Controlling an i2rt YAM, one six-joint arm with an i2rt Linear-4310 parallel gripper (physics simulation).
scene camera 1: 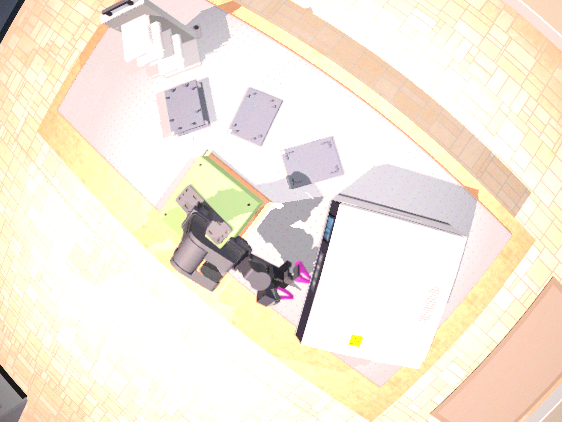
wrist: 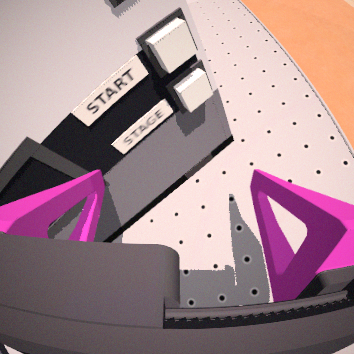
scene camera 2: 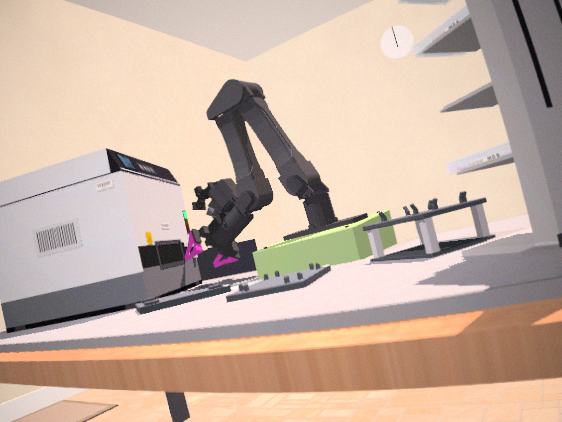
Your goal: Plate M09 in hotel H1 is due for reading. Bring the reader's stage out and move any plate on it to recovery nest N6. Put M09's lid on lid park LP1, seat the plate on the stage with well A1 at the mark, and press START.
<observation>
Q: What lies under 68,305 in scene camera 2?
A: A grey vented side panel.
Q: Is the gripper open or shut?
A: Open.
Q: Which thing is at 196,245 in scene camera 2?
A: The gripper.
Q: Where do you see a grey nest plate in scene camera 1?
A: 316,161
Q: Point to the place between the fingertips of the gripper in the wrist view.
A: At 176,177
</observation>
